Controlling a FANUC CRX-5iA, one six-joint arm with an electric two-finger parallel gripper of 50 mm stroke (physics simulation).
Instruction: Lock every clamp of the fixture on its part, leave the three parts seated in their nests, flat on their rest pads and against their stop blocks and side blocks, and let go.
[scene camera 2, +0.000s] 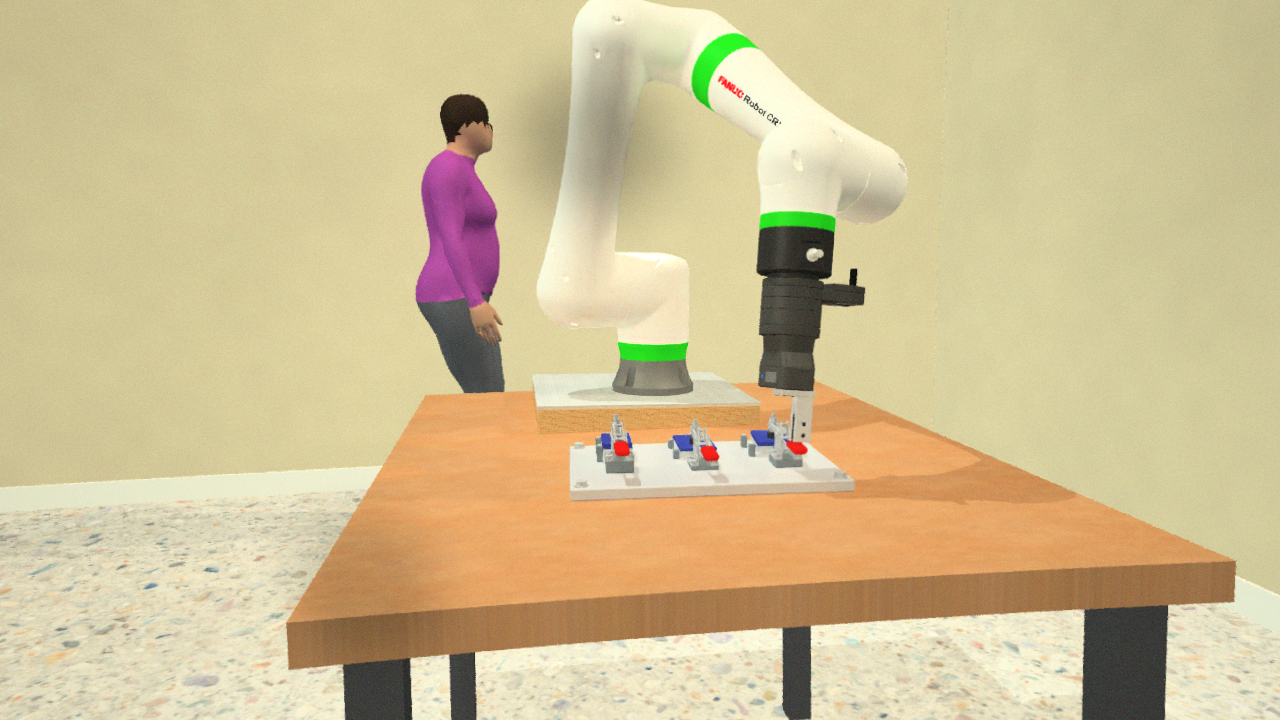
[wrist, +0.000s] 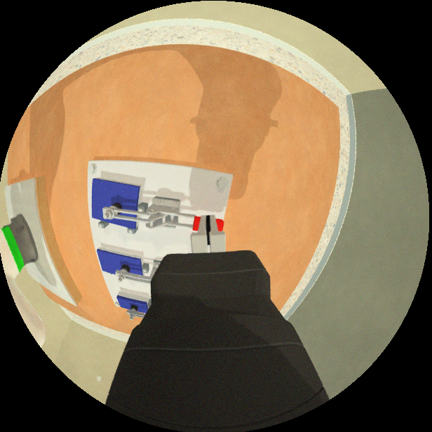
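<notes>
The fixture plate carries three blue parts. The right-hand part, the middle part and the left-hand part lie flat as far as shows, each beneath a clamp arm with a dark tip. The clamps have red handles, all low in the scene view. My gripper is shut and empty, with its fingertips at the right-hand clamp's red handle. Contact with the handle, and exact contact of parts with pads and blocks, cannot be told.
The wooden table bears the fixture. The robot's raised base board stands behind the fixture. Corner bolts stand on the fixture plate. A person in a purple top stands behind the table at the left.
</notes>
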